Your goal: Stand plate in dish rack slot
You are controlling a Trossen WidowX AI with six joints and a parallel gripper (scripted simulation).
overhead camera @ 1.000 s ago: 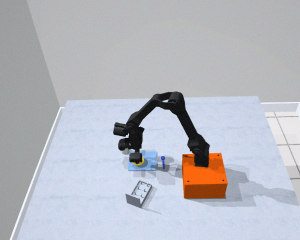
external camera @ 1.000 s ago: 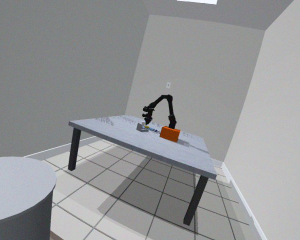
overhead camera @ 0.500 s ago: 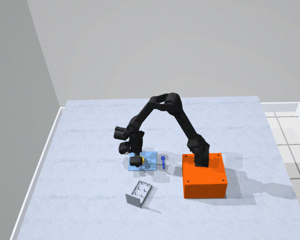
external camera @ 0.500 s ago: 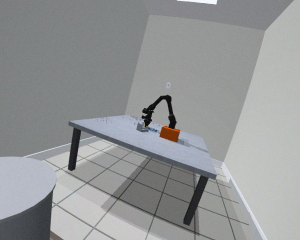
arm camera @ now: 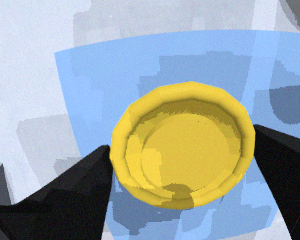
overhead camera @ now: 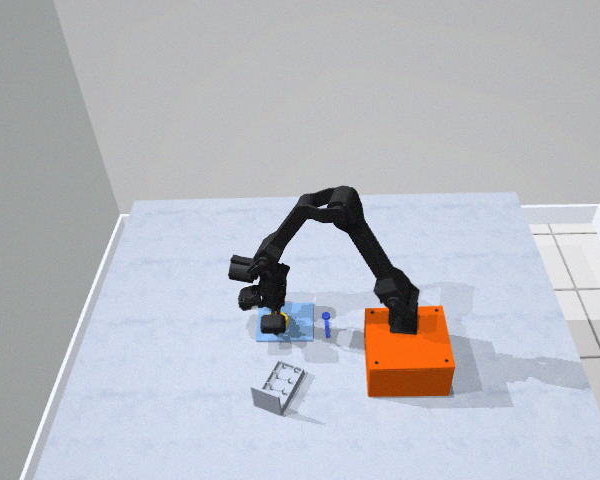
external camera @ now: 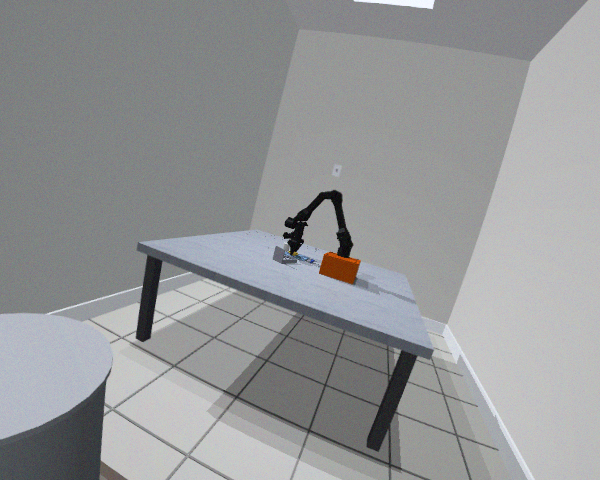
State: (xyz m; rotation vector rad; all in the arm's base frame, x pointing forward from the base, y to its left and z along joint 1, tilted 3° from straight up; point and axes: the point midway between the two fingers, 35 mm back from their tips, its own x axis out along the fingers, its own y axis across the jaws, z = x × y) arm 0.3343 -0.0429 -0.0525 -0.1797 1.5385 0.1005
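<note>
The grey dish rack is 50 mm behind my gripper tip, 200 mm to the left of it and 20 mm above it. Round my gripper tip: blue spoon 130 mm behind, 30 mm to the right; then white cup 90 mm ahead, 70 mm to the right, 20 mm above; then yellow plate 10 mm above.
</note>
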